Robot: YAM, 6 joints.
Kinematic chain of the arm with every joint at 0, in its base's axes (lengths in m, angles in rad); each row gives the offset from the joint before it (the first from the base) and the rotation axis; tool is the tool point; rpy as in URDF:
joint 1: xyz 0 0 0.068 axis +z
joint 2: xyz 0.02 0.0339 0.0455 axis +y
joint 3: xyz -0.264 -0.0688 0 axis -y
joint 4: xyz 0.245 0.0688 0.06 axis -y
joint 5: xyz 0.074 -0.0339 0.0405 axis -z
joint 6: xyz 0.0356 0 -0.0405 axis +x
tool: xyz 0 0 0 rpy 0 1.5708 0
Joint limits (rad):
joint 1: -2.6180..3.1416
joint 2: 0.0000..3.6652
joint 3: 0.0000..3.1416
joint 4: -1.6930..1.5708
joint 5: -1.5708..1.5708
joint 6: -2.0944..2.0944
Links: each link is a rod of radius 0.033 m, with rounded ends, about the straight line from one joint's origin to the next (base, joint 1, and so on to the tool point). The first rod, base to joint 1, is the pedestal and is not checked.
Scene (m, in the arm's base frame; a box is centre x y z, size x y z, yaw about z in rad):
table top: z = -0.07
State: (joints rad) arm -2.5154 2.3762 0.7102 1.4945 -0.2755 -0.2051
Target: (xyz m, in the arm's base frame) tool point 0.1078 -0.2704 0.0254
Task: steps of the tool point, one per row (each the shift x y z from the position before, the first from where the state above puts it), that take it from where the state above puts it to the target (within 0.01 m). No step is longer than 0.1 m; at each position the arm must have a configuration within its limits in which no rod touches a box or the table.
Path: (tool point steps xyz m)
1: 0.0717 -0.0550 -0.0011
2: 0.0809 -0.0332 -0.0009
3: 0.0838 -0.0103 -0.0006
4: 0.0805 0.0117 -0.0003
5: 0.0716 0.0314 0.0000

